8 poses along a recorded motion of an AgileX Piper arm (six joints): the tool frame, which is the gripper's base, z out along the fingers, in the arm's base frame.
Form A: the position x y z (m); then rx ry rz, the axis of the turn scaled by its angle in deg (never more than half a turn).
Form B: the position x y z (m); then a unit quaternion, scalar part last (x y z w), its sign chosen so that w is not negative. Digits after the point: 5 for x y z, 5 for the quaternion.
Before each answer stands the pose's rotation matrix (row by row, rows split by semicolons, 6 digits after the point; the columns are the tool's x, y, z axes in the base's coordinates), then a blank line. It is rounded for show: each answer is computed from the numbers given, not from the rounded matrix.
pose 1, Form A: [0.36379 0.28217 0.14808 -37.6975 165.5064 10.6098]
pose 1, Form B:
-0.887516 -0.438912 0.140254; -0.417411 0.894752 0.158702; -0.195149 0.082307 -0.977314

[0.36379 0.28217 0.14808 -0.22082 0.96948 0.06215 0.08649]
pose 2, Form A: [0.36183 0.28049 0.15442 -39.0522 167.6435 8.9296]
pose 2, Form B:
-0.888919 -0.445659 0.105878; -0.431890 0.892444 0.130438; -0.152621 0.070221 -0.985787

[0.36183 0.28049 0.15442 -0.22607 0.97046 0.05169 0.06659]
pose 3, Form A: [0.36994 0.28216 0.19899 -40.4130 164.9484 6.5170]
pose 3, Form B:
-0.872440 -0.464731 0.151241; -0.451350 0.884860 0.115352; -0.187435 0.032375 -0.981743

[0.36994 0.28216 0.19899 -0.23688 0.96683 0.03820 0.08757]
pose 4, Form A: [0.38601 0.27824 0.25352 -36.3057 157.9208 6.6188]
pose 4, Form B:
-0.854172 -0.438016 0.280237; -0.413030 0.898922 0.146102; -0.315906 0.009050 -0.948747

[0.38601 0.27824 0.25352 -0.22116 0.96201 0.04032 0.15492]
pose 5, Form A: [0.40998 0.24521 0.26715 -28.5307 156.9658 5.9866]
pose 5, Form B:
-0.875706 -0.353480 0.328924; -0.327400 0.935396 0.133581; -0.354893 0.009288 -0.934861

[0.40998 0.24521 0.26715 -0.17590 0.96772 0.03691 0.17666]
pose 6, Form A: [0.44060 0.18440 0.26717 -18.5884 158.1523 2.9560]
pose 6, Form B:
-0.908888 -0.230852 0.347318; -0.217712 0.972972 0.076981; -0.355702 -0.005648 -0.934582

[0.44060 0.18440 0.26717 -0.11481 0.97679 0.01826 0.17993]
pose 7, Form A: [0.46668 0.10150 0.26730 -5.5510 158.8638 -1.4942]
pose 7, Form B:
-0.931021 -0.064094 0.359293; -0.070841 0.997472 -0.005628; -0.358024 -0.030693 -0.933208

[0.46668 0.10150 0.26730 -0.03433 0.98256 -0.00924 0.18251]
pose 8, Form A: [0.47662 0.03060 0.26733 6.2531 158.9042 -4.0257]
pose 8, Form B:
-0.931080 0.084979 0.354780; 0.066905 0.995773 -0.062928; -0.358628 -0.034854 -0.932830

[0.47662 0.03060 0.26733 0.03866 0.98230 -0.02489 0.18157]
